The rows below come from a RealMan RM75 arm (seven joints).
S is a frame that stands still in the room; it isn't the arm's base.
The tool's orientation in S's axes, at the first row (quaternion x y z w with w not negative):
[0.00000 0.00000 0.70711 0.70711]
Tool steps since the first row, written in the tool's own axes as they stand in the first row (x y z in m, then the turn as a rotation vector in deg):
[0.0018 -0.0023 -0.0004 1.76 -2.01 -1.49]
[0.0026 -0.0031 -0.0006 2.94 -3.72 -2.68]
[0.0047 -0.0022 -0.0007 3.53 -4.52 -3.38]
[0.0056 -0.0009 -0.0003 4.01 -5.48 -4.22]
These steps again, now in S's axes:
[0.0023 0.0018 -0.0004 2.01 1.76 -1.49]
[0.0031 0.0026 -0.0006 3.72 2.94 -2.68]
[0.0022 0.0047 -0.0007 4.52 3.53 -3.38]
[0.0009 0.0056 -0.0003 5.48 4.01 -4.22]

